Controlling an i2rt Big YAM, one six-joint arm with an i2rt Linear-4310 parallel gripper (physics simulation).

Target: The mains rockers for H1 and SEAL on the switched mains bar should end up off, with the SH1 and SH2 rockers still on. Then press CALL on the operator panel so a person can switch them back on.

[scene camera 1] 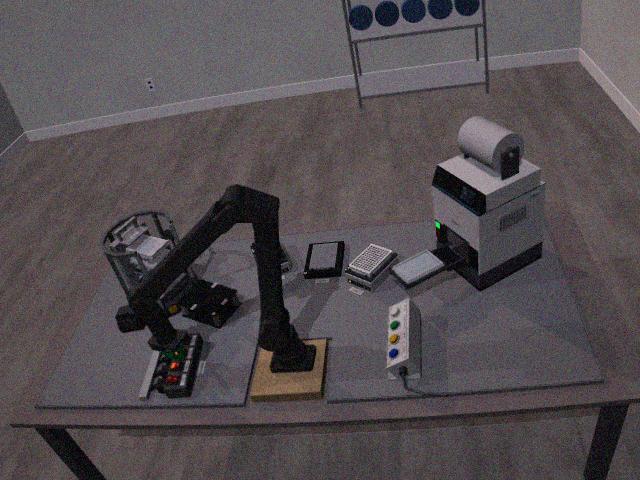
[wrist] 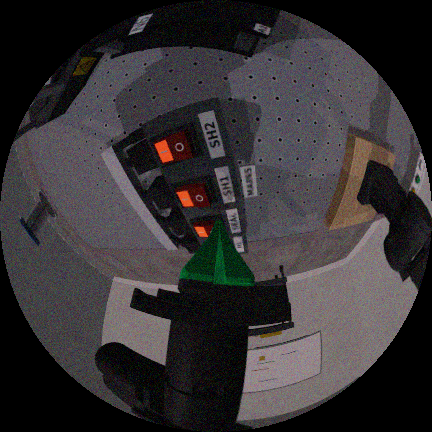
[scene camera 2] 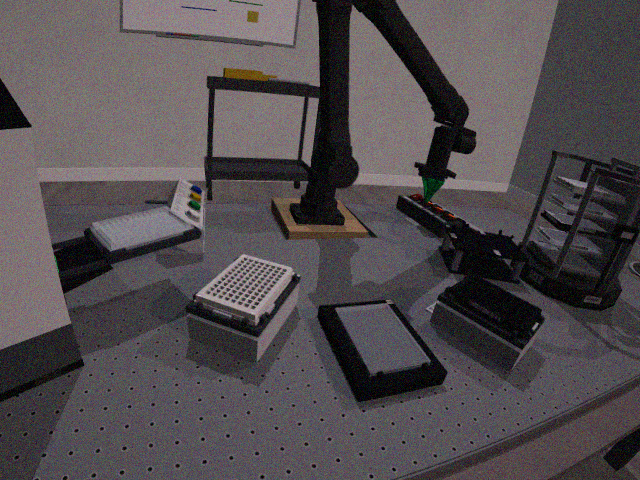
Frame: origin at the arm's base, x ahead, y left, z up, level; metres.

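Seen in the pictures: gripper, fingertip midpoint: [scene camera 1: 181,360] [wrist: 217,223] [scene camera 2: 425,202]; arm's base, origin of the base link: [scene camera 1: 293,360] [wrist: 375,181] [scene camera 2: 316,216].
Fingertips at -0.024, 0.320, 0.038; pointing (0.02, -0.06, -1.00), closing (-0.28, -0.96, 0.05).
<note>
Offsets run from my fingertips to a thing's top centre, as dx, dy, dz. "spot": to the spot under its first point.
The switched mains bar {spot: +0.001, -0.028, -0.019} [scene camera 1: 192,364] [scene camera 2: 421,214] [wrist: 220,150] lies at the table's front left in scene camera 1. In the wrist view the SH2 rocker {+0.085, +0.023, +0.001} [wrist: 173,147], SH1 rocker {+0.036, +0.019, +0.001} [wrist: 194,196] and SEAL rocker {-0.014, +0.014, +0.001} [wrist: 202,231] show lit orange ends. The H1 rocker {-0.064, +0.009, +0.001} [scene camera 1: 172,378] looks dull red in scene camera 1; my fingers hide it in the wrist view. My gripper [scene camera 1: 177,355] [scene camera 2: 427,199] [wrist: 217,223] is shut and empty, its green tips pointing down at or just above the SEAL rocker; contact is unclear. The operator panel {+0.067, -0.625, +0.032} [scene camera 1: 405,330] [scene camera 2: 180,202] has white, green, yellow and blue buttons; the CALL lettering is unreadable.
A black holder {+0.258, -0.006, +0.024} [scene camera 1: 211,304] [scene camera 2: 483,253] and a round plate carousel {+0.346, +0.193, +0.240} [scene camera 1: 111,253] [scene camera 2: 568,279] stand beyond the bar. The arm's wooden base [scene camera 1: 289,384] [scene camera 2: 289,227] lies between bar and panel. Plate stations and a white instrument {+0.430, -0.890, +0.404} [scene camera 1: 509,227] stand farther right.
</note>
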